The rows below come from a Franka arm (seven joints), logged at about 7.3 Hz.
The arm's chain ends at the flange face. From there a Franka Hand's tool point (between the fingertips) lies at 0.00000 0.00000 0.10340 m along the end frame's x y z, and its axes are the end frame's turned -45 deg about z.
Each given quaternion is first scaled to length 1.
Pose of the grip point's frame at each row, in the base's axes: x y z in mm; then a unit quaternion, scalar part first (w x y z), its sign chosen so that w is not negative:
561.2 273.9 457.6 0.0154 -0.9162 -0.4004 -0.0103
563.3 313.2 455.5 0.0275 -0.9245 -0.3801 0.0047
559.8 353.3 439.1 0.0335 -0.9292 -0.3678 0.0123
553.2 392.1 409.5 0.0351 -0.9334 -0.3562 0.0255
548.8 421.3 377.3 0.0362 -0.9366 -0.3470 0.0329
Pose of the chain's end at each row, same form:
560.5 270.1 560.9 0.0182 -0.9996 -0.0193 -0.0036
566.4 308.3 558.7 0.0236 -0.9996 0.0026 0.0149
564.7 347.8 542.2 0.0262 -0.9992 0.0158 0.0242
560.7 387.2 512.5 0.0227 -0.9987 0.0281 0.0370
557.8 416.6 480.2 0.0209 -0.9981 0.0378 0.0442

